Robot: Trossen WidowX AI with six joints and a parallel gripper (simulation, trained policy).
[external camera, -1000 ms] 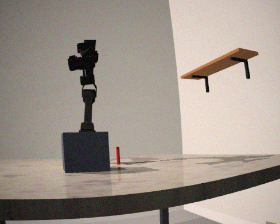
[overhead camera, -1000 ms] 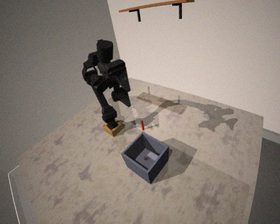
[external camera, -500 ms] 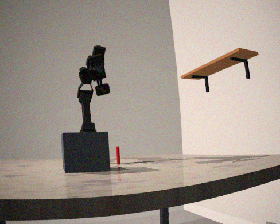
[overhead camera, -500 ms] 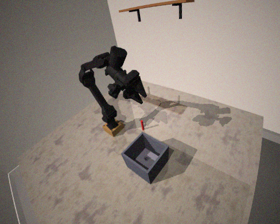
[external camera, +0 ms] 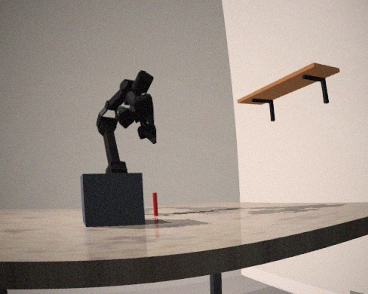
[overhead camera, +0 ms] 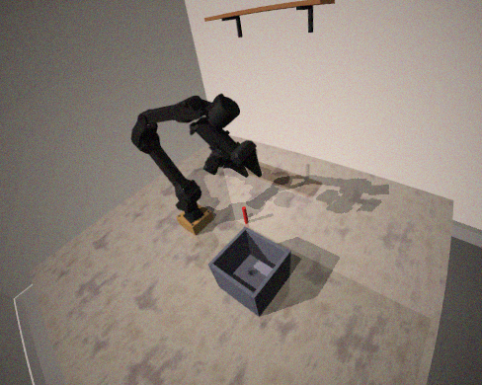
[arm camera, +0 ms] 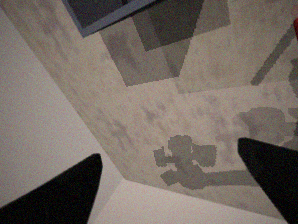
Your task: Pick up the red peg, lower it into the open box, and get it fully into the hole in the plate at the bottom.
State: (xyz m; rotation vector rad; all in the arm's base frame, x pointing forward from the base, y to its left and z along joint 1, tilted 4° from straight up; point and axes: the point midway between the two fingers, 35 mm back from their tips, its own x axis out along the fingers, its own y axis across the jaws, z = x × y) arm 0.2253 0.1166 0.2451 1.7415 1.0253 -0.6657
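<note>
Now: the red peg 8 cm behind my gripper tip and 23 cm below it. Also, from my gripper tip: grey plate: 12 cm ahead, 15 cm to the right, 22 cm below.
</note>
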